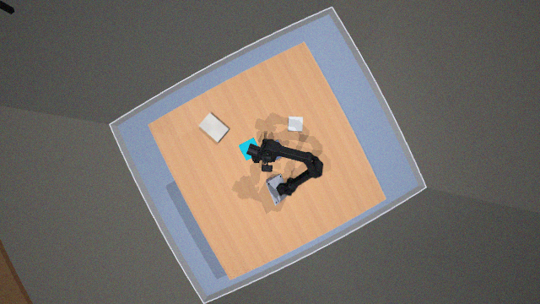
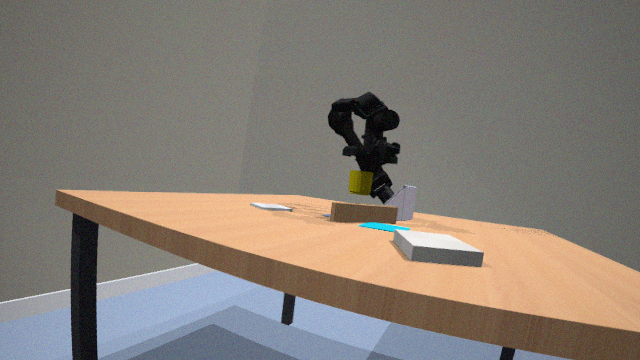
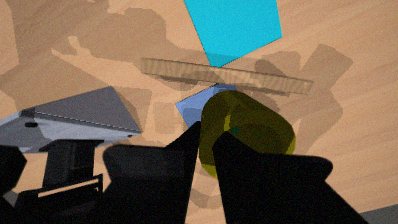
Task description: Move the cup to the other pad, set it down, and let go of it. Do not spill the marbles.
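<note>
Right now the cyan pad is 9 cm ahead of my gripper tip, 9 cm to the left of it and 12 cm below it. Also, from my gripper tip: low wooden block (5 cm ahead, 2 cm to the left, 10 cm below); then blue pad (5 cm to the right, 12 cm below); then yellow cup (2 cm ahead, 2 cm to the right).
</note>
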